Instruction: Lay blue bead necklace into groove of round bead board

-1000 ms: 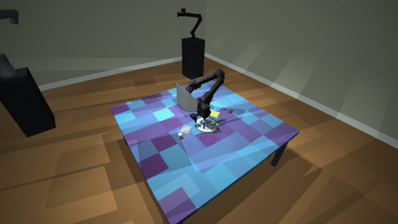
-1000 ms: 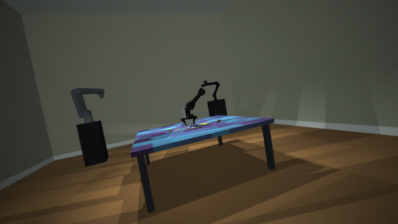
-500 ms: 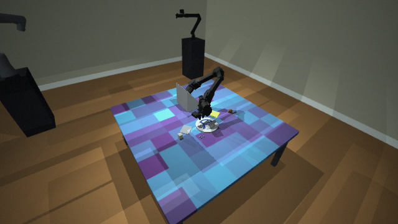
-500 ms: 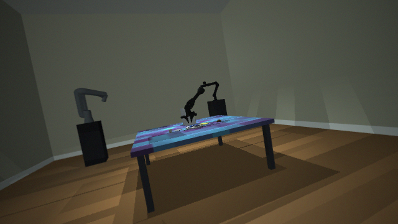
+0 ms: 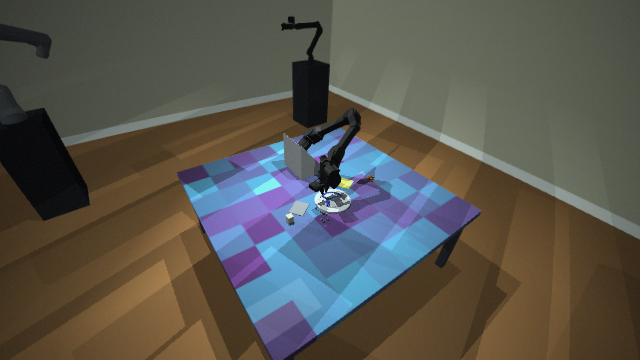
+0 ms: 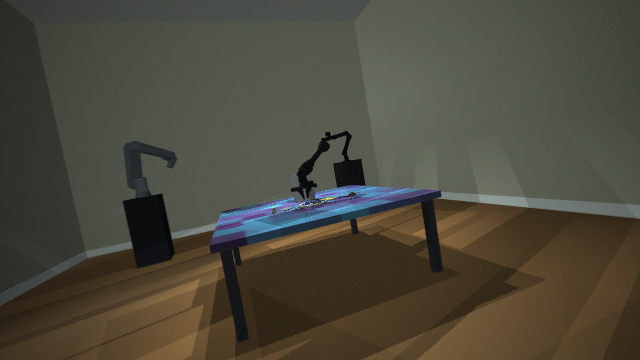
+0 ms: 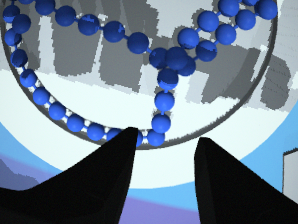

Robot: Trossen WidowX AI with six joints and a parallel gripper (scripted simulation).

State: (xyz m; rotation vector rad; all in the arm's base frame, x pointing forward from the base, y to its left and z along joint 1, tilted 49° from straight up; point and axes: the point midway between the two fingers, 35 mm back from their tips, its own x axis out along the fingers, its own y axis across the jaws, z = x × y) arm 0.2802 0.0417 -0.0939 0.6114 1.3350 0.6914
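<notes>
Right now the round white bead board is 40 mm ahead of my gripper tip, 30 mm to the left of it and 30 mm below it. The rest, counted from my gripper tip: cream cube 250 mm to the right, 30 mm ahead, 20 mm below; then yellow patch 190 mm to the left, 60 mm behind, 40 mm below; then flat grey square 150 mm to the right, 40 mm below, 20 mm behind.
</notes>
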